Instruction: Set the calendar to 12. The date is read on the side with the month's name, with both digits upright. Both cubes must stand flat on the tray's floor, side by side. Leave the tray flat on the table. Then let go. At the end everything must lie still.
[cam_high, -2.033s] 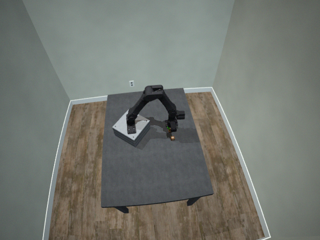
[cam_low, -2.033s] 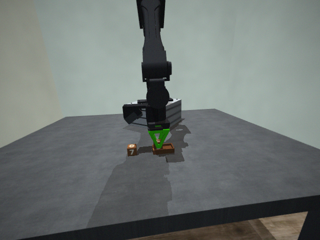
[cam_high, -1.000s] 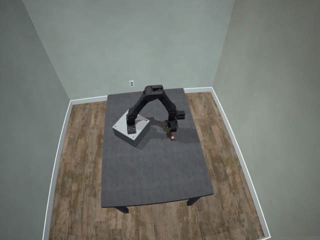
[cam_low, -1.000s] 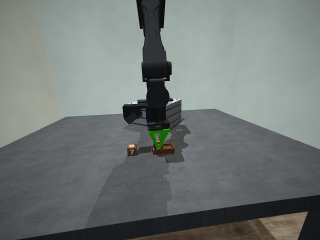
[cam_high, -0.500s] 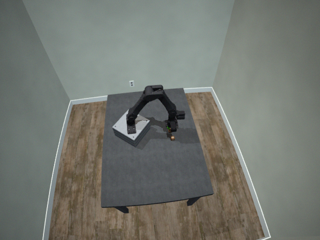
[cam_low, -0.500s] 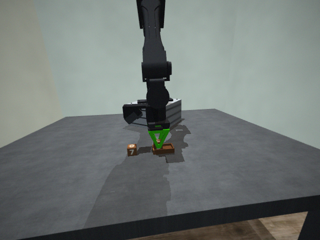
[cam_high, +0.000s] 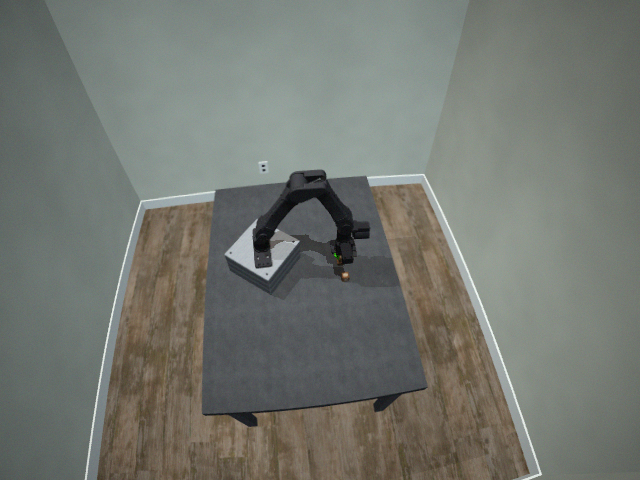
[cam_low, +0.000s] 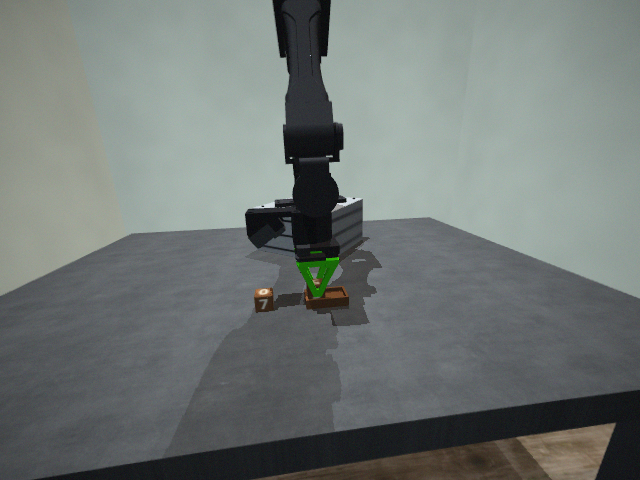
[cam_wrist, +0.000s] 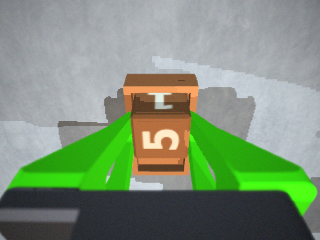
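The brown tray lies 20 mm to the left of my hand and 20 mm below it.
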